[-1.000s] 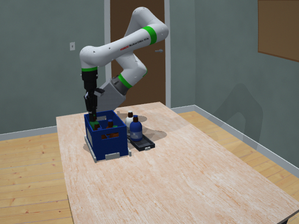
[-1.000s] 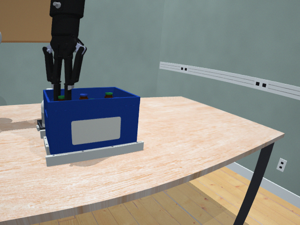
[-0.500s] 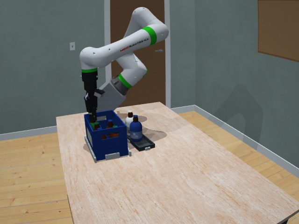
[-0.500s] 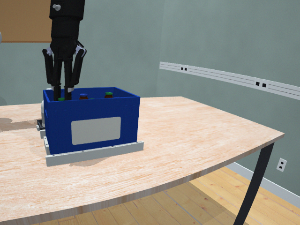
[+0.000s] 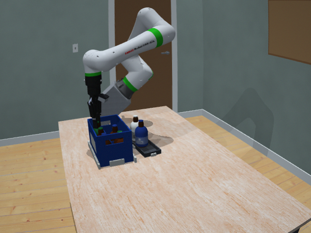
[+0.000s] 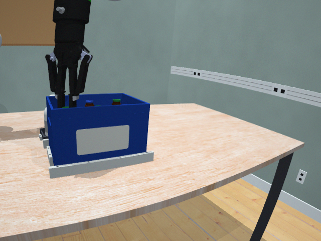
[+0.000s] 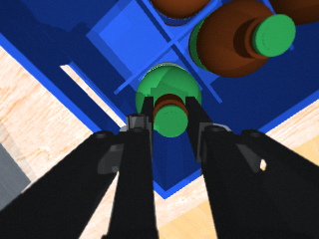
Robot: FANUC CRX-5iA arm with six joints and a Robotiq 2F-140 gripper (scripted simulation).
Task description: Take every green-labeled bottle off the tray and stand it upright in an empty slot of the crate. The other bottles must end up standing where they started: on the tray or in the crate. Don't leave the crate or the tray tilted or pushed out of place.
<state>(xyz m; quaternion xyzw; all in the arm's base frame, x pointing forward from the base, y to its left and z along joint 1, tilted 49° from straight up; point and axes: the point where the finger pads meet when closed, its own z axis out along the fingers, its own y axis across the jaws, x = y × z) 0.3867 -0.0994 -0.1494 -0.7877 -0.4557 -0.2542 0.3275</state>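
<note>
Right now my hand is 80 mm above the green-labeled bottle. Round my hand: white-labeled bottle: 230 mm to the left, 80 mm below, 70 mm behind; blue-labeled bottle: 250 mm to the left, 80 mm below, 20 mm ahead; blue crate: 80 mm below, 80 mm ahead, 60 mm to the left.
</note>
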